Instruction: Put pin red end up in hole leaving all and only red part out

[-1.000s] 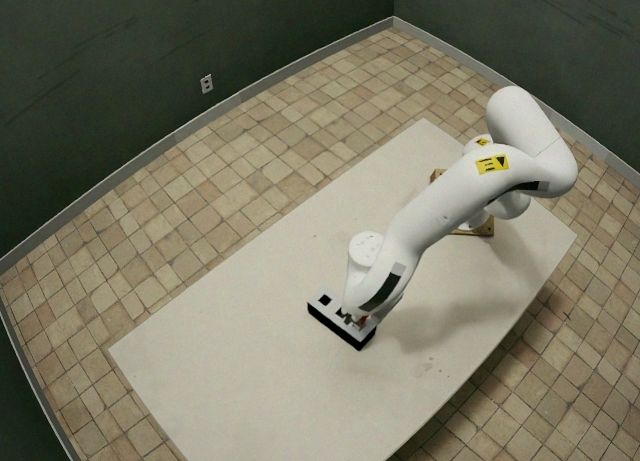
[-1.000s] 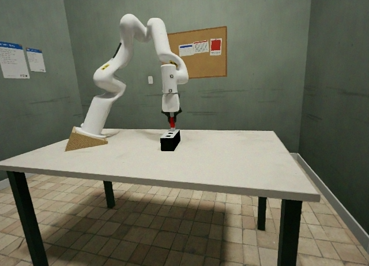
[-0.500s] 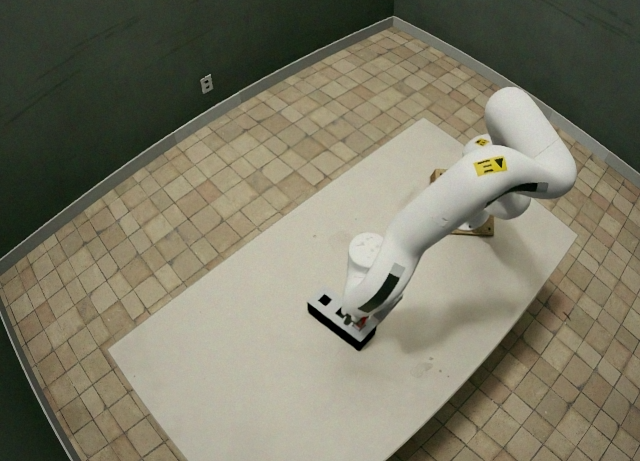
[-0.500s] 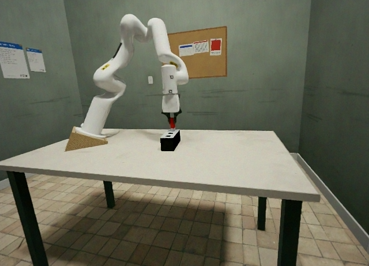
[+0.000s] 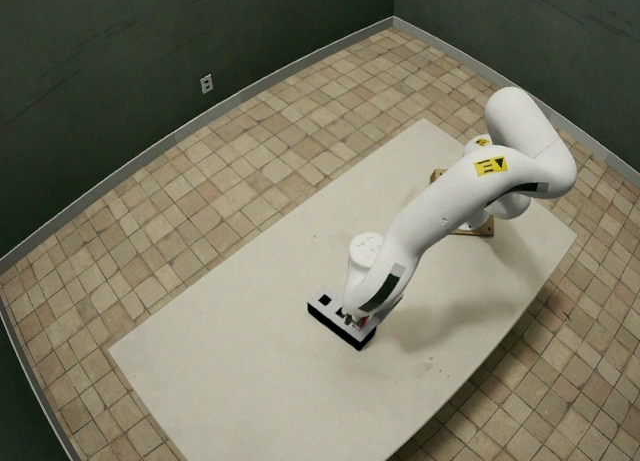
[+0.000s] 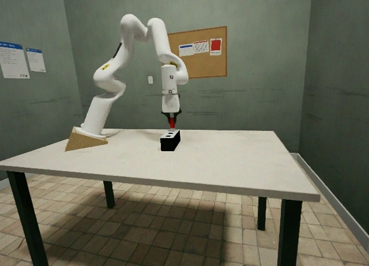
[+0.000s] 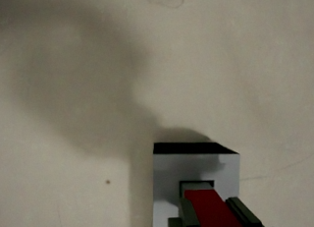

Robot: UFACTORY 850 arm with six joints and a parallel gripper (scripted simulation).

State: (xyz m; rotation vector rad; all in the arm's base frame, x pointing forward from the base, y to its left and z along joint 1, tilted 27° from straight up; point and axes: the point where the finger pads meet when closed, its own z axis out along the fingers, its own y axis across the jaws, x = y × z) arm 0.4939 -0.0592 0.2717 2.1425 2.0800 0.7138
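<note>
My hand is 10 mm above the pin. Round my hand: black block (100 mm below, 60 mm to the right).
</note>
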